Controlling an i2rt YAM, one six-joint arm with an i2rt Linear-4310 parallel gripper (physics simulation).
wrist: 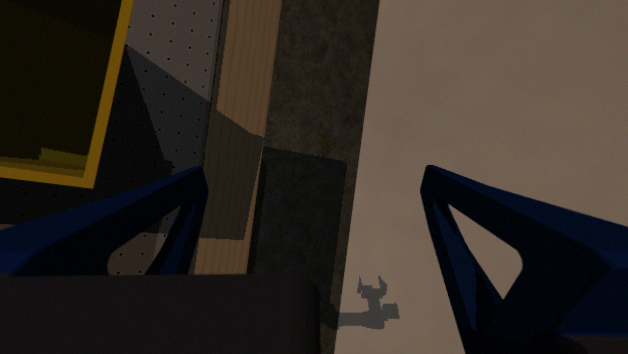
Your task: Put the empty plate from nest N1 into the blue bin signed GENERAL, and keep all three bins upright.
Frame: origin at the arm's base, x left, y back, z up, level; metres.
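Seen in the pictures: gripper, fingertip midpoint: (314,178).
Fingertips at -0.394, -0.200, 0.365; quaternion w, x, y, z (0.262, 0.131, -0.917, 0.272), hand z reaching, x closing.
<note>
A point is followed by its place in that frame, as x, y, z.
My gripper (314,178) {-0.394, -0.200, 0.365} is open, its two blue fingers wide apart at the left and right, with no object between them. It hangs high over the wooden edge strip, the dark floor and a pale surface. Part of a yellow bin (105,115) {-0.315, -0.232, 0.177} shows at the top left, its opening facing up, to the left of my left fingertip. The inside of this bin is dark. The plate, nest N1 and the blue bin signed GENERAL do not show in this view.
The yellow bin stands on a perforated grey board (172,40) {-0.380, -0.369, -0.003}. A wooden strip (248,60) runs along the board's right side. Beyond it lie a dark floor band (325,75) and a pale surface (490,100) bearing a gripper-shaped shadow. A dark block covers the lower left.
</note>
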